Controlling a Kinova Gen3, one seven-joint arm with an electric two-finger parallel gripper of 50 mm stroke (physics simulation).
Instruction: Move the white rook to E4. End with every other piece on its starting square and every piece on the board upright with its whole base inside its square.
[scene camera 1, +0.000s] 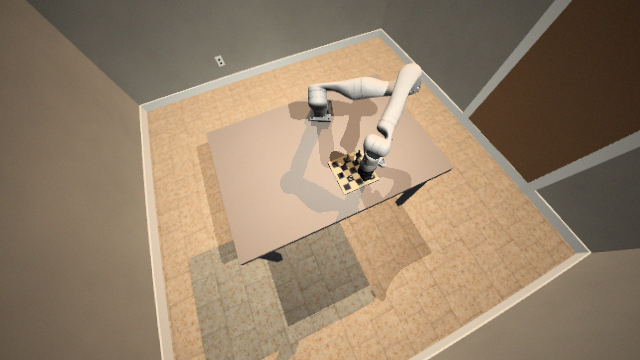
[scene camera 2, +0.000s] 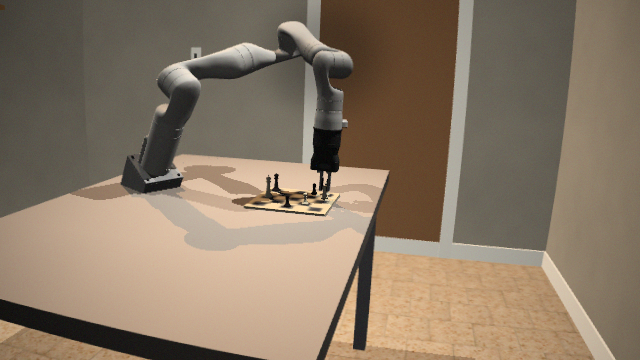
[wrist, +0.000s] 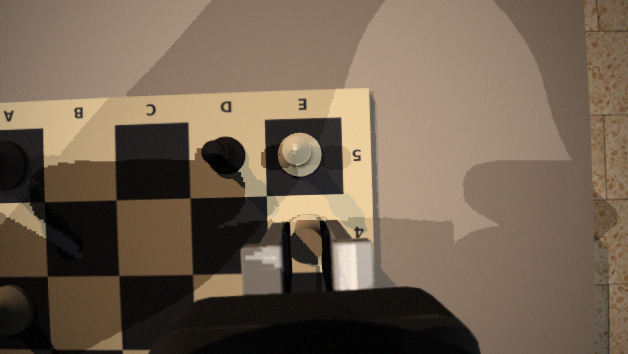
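Where they show: gripper, fingertip midpoint: (scene camera 1: 365, 177) (scene camera 2: 324, 190) (wrist: 306, 246); arm's base, link origin: (scene camera 2: 155, 166).
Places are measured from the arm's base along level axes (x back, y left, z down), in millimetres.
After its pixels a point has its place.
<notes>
The white rook (wrist: 306, 246) {y 51, x -516, z 26 mm} (scene camera 2: 324, 193) {y 46, x -517, z 46 mm} stands on E4 of the chessboard (wrist: 190, 111) {y 113, x -458, z 62 mm} (scene camera 2: 265, 206) {y -84, x -388, z 62 mm} (scene camera 1: 346, 192) {y -81, x -546, z 62 mm}, looking upright, with the visible far edge of its base inside the square. My gripper (wrist: 306, 246) {y 49, x -516, z 38 mm} (scene camera 2: 325, 186) {y 49, x -516, z 38 mm} is shut on the rook, one finger on each side. The near part of the rook's base is hidden by the gripper, and I cannot tell whether the base touches the board. In the scene camera 1 view the gripper's body hides the rook.
A white piece (wrist: 300, 154) {y 89, x -515, z 23 mm} stands on E5, close beyond the fingers. A black pawn (wrist: 225, 155) {y 90, x -481, z 40 mm} (scene camera 2: 314, 189) {y 88, x -478, z 48 mm} is on D5. A dark piece (wrist: 11, 166) {y 87, x -369, z 55 mm} is on A5, a white king (scene camera 2: 268, 186) {y 9, x -363, z 32 mm} at the board's far left. A black piece (scene camera 2: 287, 201) {y -64, x -442, z 48 mm} and white pawn (scene camera 2: 305, 199) {y -27, x -481, z 48 mm} stand nearer the front.
</notes>
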